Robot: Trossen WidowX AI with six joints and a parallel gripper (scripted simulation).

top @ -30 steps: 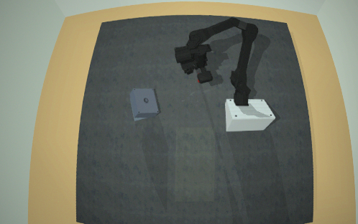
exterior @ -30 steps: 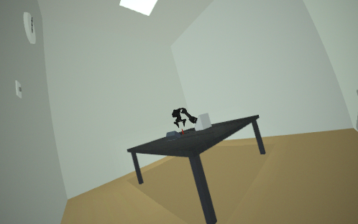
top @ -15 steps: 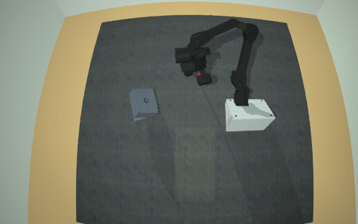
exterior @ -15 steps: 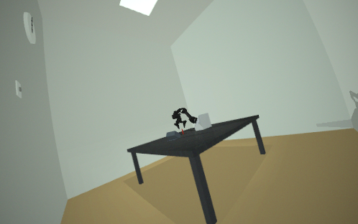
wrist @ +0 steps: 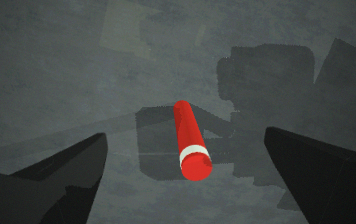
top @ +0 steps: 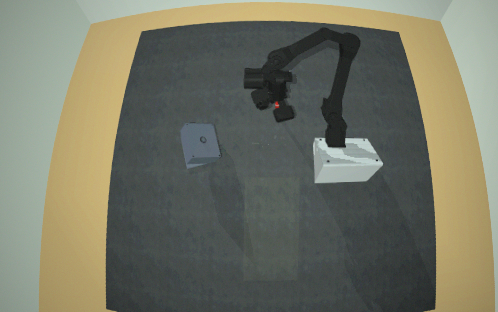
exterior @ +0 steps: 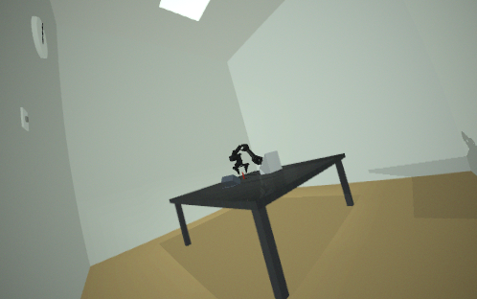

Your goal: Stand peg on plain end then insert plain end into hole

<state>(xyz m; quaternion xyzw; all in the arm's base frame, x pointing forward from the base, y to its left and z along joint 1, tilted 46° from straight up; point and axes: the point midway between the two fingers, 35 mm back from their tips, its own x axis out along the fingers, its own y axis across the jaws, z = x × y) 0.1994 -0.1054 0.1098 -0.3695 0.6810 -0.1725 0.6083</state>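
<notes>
Now: the peg right at my gripper tip. The rest, counted from my gripper tip: grey sloped panel (270 mm ahead, 130 mm to the left, 10 mm below).
</notes>
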